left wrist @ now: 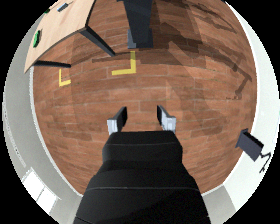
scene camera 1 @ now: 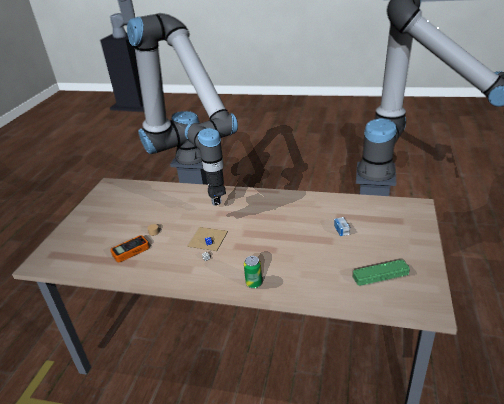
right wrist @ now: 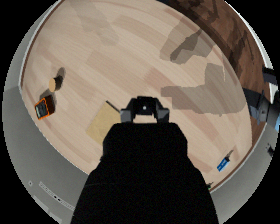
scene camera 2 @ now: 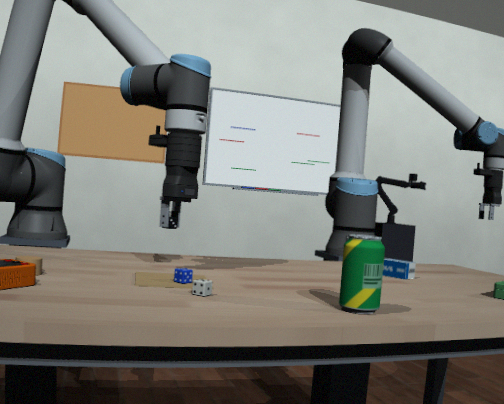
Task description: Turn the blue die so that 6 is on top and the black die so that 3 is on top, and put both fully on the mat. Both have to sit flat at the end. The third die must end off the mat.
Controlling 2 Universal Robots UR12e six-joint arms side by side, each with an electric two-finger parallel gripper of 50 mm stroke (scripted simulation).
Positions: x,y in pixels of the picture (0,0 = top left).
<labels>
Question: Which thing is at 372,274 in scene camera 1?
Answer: A green block.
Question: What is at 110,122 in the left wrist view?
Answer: The left gripper.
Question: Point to a tan mat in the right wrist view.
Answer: At 107,115
</labels>
